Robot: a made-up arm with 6 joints.
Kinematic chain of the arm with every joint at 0, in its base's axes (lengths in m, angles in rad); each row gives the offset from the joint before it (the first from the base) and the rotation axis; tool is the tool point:
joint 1: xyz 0 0 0.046 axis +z
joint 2: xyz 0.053 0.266 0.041 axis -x
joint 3: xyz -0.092 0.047 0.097 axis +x
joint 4: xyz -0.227 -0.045 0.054 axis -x
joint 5: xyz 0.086 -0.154 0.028 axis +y
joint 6: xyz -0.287 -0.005 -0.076 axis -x
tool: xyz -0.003 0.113 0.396
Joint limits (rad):
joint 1: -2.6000..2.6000
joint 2: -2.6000..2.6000
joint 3: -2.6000..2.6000
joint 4: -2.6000..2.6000
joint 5: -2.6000..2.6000
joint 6: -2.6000..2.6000
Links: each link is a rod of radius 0.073 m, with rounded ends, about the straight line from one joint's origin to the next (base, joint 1, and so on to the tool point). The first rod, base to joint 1, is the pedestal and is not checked.
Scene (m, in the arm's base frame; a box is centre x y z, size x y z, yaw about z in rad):
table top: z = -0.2
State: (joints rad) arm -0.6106 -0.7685 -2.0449 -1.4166 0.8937 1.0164
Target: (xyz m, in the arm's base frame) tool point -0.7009 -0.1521 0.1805
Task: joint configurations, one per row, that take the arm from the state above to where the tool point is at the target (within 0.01 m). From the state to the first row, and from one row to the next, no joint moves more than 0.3 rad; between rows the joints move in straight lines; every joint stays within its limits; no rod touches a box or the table.
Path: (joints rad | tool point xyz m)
1: -0.3580 -0.8040 -2.0666 -1.3631 0.8310 1.1323 | -0.1873 0.5924 0.5064
2: -0.1053 -0.8395 -2.0884 -1.3096 0.7683 1.2481 | -0.3733 0.5450 0.4496
3: 0.1473 -0.8751 -2.1101 -1.2562 0.7056 1.3640 | -0.5383 0.4323 0.3868
4: 0.3999 -0.9106 -2.1319 -1.2027 0.6429 1.4799 | -0.6587 0.2650 0.3195
5: 0.6526 -0.9461 -2.1536 -1.1492 0.5802 1.5958 | -0.7163 0.0619 0.2501
6: 0.9052 -0.9816 -2.1753 -1.0957 0.5174 1.7116 | -0.7009 -0.1521 0.1805

